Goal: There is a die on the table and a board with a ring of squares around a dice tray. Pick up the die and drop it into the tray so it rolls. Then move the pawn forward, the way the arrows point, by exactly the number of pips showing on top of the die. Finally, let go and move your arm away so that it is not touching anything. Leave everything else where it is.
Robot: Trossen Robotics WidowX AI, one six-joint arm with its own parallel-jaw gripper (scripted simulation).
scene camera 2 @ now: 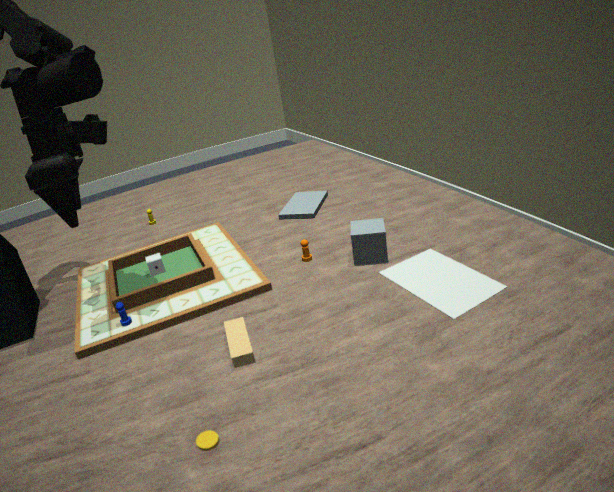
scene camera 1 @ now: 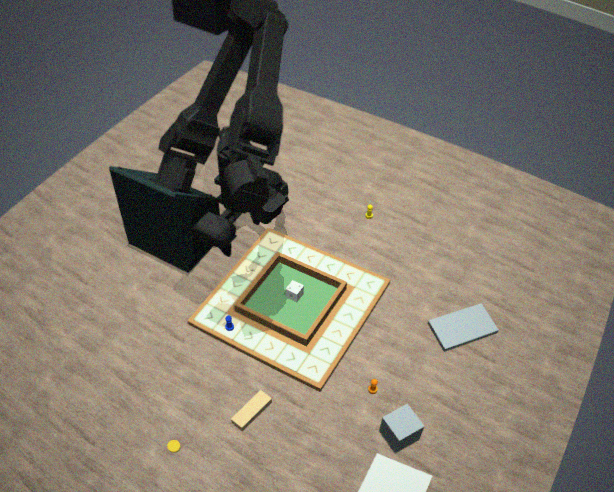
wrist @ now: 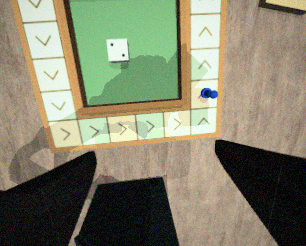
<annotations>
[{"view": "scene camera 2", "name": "my gripper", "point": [76, 217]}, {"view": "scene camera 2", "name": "white sheet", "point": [451, 287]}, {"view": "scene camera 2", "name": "grey slab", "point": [303, 205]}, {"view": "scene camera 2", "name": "tan block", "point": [241, 353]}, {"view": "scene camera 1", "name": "my gripper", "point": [242, 239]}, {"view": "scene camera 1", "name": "grey slab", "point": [456, 329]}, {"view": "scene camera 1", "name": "grey cube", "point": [401, 428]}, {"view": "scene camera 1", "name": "tan block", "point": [252, 410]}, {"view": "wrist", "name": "my gripper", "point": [156, 151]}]
</annotations>
